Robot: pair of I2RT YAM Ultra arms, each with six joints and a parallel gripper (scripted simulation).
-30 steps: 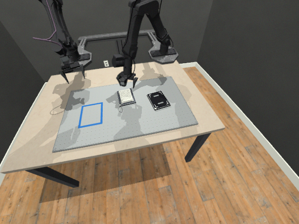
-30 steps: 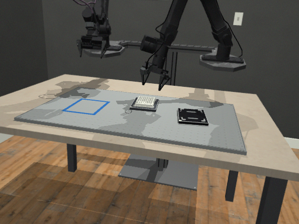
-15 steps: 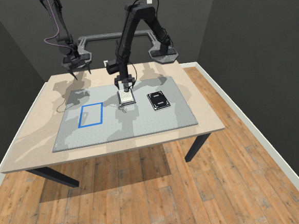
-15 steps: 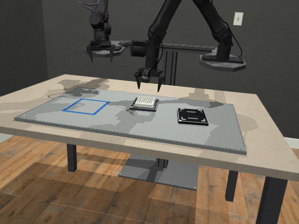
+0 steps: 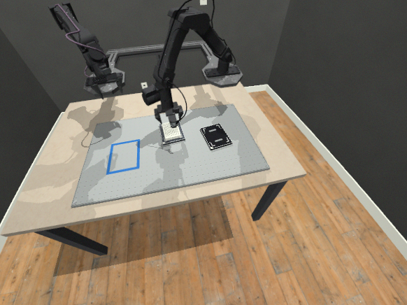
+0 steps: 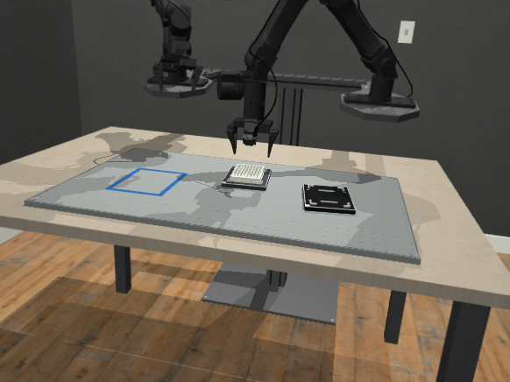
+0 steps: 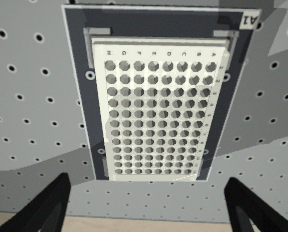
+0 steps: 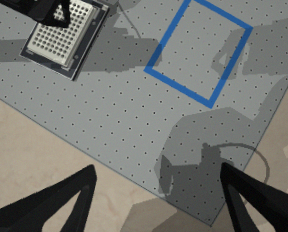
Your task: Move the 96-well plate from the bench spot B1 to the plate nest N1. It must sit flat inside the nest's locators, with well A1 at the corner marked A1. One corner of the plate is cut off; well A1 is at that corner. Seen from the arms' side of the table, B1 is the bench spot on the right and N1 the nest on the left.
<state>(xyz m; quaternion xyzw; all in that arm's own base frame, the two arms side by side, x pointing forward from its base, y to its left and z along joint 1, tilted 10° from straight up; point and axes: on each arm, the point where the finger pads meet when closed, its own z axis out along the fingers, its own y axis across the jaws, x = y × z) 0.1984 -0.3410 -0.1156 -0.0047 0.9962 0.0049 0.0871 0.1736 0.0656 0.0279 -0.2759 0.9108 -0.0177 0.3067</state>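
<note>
My left gripper is now 60 mm above the white 96-well plate, 10 mm to the left of it and 10 mm short of it. The rest, counted from my left hand: black plate nest (230 mm to the left, 70 mm below, 60 mm ahead).
</note>
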